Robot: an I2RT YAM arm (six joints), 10 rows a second.
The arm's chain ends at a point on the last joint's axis. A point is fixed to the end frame.
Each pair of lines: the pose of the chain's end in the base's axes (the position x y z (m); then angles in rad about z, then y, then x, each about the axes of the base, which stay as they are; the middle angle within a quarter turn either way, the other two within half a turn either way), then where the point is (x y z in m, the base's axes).
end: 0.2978, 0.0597, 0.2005, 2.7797, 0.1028, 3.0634
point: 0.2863 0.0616 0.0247
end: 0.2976, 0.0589, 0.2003, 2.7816, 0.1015, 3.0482
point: 0.2859 0.0582 0.0245
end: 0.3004, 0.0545, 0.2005, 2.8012, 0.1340, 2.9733
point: 0.2947 0.0411 0.0249
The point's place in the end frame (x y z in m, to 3 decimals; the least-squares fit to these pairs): 0.022 0.025 0.173
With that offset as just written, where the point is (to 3 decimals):
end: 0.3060, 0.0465, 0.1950, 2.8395, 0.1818, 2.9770
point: 0.309 0.035 0.019
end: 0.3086, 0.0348, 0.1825, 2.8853, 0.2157, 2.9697
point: 0.319 0.023 0.007
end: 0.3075, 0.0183, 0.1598, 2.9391, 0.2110, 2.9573
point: 0.318 0.006 -0.016
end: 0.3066, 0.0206, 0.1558, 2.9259, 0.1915, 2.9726
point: 0.313 0.011 -0.020
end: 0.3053, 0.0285, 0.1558, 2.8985, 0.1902, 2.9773
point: 0.311 0.019 -0.020
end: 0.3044, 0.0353, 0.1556, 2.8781, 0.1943, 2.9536
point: 0.311 0.021 -0.020
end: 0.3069, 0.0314, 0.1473, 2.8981, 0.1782, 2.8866
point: 0.311 0.006 -0.027
